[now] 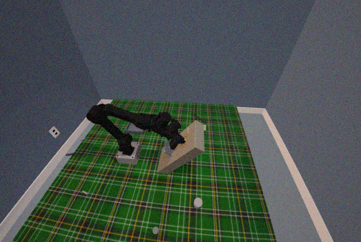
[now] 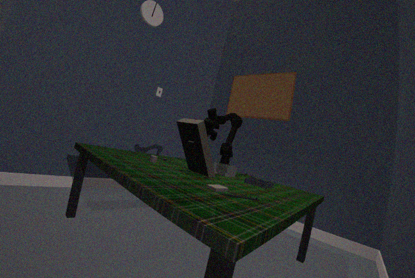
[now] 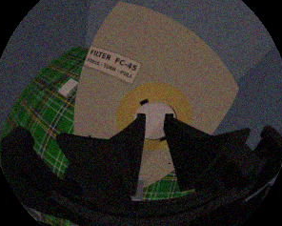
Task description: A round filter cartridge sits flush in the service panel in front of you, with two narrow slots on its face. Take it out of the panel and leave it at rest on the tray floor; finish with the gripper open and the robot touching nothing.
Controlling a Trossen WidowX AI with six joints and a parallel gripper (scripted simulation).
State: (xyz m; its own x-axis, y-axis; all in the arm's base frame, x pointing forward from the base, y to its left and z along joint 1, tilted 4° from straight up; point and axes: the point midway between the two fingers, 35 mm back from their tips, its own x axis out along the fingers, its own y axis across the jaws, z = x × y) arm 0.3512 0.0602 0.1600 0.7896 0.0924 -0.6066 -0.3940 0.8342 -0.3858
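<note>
Right now the round filter cartridge is 1 cm below my gripper tip and 1 cm ahead of it. Also, from my gripper tip: grey flap: 9 cm below, 9 cm behind, 1 cm to the right; tan service panel: 8 cm below, 4 cm behind, 1 cm to the right; flat white pad: 33 cm to the left, 23 cm below, 6 cm ahead.
</note>
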